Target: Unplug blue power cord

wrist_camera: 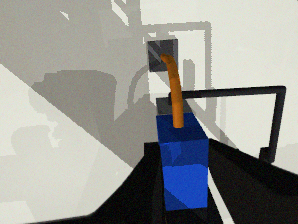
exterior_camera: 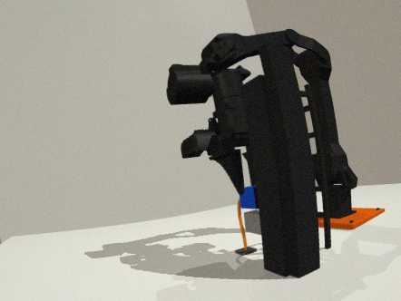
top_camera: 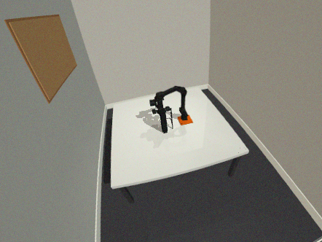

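The blue plug is 3 cm to the left of my gripper tip and 1 cm behind it. From my gripper tip the other things lie so: pad (11 cm below, 4 cm to the right); thin black ladder-like frame (9 cm to the left, 9 cm behind, 2 cm above); black upright power strip (10 cm to the left, 2 cm above, 1 cm behind).
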